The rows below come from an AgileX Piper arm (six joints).
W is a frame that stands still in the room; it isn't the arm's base.
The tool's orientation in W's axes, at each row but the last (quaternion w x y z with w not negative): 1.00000, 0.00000, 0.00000, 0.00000; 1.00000, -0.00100, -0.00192, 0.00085; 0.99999, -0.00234, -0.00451, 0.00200; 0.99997, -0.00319, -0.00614, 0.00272; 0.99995, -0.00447, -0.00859, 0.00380; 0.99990, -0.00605, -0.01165, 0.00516; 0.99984, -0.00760, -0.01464, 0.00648; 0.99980, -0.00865, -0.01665, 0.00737; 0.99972, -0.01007, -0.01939, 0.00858; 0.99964, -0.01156, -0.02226, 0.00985
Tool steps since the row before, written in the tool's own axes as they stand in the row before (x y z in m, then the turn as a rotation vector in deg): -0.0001, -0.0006, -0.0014, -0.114, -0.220, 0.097; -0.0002, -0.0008, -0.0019, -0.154, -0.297, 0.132; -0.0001, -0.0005, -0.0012, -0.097, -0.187, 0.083; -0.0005, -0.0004, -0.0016, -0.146, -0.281, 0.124; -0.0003, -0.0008, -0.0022, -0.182, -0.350, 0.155; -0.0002, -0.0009, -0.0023, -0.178, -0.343, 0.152; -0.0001, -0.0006, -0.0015, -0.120, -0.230, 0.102; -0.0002, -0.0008, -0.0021, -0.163, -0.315, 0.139; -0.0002, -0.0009, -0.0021, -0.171, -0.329, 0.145; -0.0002, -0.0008, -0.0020, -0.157, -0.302, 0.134
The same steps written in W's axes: -0.0001, -0.0006, -0.0014, -0.114, -0.220, 0.097; -0.0002, -0.0008, -0.0019, -0.154, -0.297, 0.132; -0.0001, -0.0005, -0.0012, -0.097, -0.187, 0.083; -0.0005, -0.0004, -0.0016, -0.146, -0.281, 0.124; -0.0003, -0.0008, -0.0022, -0.182, -0.350, 0.155; -0.0001, -0.0009, -0.0023, -0.178, -0.343, 0.152; 0.0000, -0.0006, -0.0015, -0.120, -0.230, 0.102; -0.0001, -0.0008, -0.0021, -0.163, -0.315, 0.139; -0.0001, -0.0009, -0.0021, -0.171, -0.329, 0.145; -0.0001, -0.0008, -0.0020, -0.157, -0.302, 0.134
